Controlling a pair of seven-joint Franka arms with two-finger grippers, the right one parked.
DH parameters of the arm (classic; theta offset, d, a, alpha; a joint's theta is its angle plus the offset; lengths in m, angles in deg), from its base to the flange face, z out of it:
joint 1: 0 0.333 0 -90
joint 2: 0 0 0 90
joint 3: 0 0.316 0.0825 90
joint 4: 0 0 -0.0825 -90
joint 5: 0 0.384 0 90
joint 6: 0 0 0.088 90
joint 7: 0 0.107 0 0
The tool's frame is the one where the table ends.
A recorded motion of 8 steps. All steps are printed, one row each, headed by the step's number.
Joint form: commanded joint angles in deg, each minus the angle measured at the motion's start. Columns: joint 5, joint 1, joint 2, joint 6, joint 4, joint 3, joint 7.
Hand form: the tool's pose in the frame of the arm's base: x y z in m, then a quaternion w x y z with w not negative. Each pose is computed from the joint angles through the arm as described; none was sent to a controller.
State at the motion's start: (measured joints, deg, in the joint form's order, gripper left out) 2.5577 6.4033 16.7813 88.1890 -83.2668 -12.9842 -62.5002
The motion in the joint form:
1: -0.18 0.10 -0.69 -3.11 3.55 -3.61 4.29
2: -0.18 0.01 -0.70 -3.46 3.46 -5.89 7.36
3: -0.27 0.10 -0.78 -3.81 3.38 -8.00 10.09
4: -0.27 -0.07 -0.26 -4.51 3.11 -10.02 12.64
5: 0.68 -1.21 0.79 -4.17 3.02 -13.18 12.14
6: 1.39 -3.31 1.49 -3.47 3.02 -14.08 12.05
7: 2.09 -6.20 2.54 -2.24 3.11 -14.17 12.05
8: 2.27 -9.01 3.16 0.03 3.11 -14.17 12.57
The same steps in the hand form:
1: 0.6165 -0.0813 0.5415 0.03339 -0.90868 -0.40771 0.08340
2: 0.6117 -0.1034 0.5422 0.02963 -0.92667 -0.36416 0.08825
3: 0.6065 -0.1220 0.5438 0.02533 -0.94068 -0.32546 0.09252
4: 0.6014 -0.1417 0.5375 0.02565 -0.95219 -0.28573 0.10506
5: 0.5942 -0.1800 0.5300 0.02928 -0.96067 -0.25421 0.10786
6: 0.5884 -0.2086 0.5248 0.03220 -0.96698 -0.23001 0.10490
7: 0.5834 -0.2385 0.5163 0.03417 -0.97299 -0.20512 0.10026
8: 0.5775 -0.2688 0.5126 0.02599 -0.97976 -0.17760 0.08863

